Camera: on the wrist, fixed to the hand. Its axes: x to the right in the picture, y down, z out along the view.
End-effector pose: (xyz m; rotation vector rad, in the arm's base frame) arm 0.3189 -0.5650 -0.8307 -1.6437 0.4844 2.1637
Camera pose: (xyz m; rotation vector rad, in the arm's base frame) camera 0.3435 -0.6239 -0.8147 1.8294 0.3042 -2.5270
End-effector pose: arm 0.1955 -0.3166 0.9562 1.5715 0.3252 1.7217
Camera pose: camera 0.1377 -0.3478 0.9528 1.1354 -0.2681 1.5357
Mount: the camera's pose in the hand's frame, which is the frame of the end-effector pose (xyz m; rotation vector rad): -0.0268 0.0397 -0.0451 -0.6651 -0.0814 -0.0035
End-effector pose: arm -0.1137 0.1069 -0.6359 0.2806 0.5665 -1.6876
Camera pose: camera -0.0755 0.1486 -0.6695 -0.2676 1.0235 -1.4146
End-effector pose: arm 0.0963 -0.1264 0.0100 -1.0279 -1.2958 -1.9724
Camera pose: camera 0.1289 -0.1820 -0.0034 -1.4094 -0.6672 -2.4494
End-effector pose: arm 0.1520 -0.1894 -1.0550 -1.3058 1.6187 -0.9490
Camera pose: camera 0.0991 -0.1536 -1.0709 -1.7516 1.9475 -0.3447
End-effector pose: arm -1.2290 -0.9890 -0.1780 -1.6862 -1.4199 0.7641
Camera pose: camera -1.1761 -1.0262 -0.1902 -2.1552 -1.8669 0.3702
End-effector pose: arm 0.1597 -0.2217 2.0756 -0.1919 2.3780 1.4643
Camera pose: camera 0.1635 -0.2451 2.1370 -0.2843 1.7455 2.1625
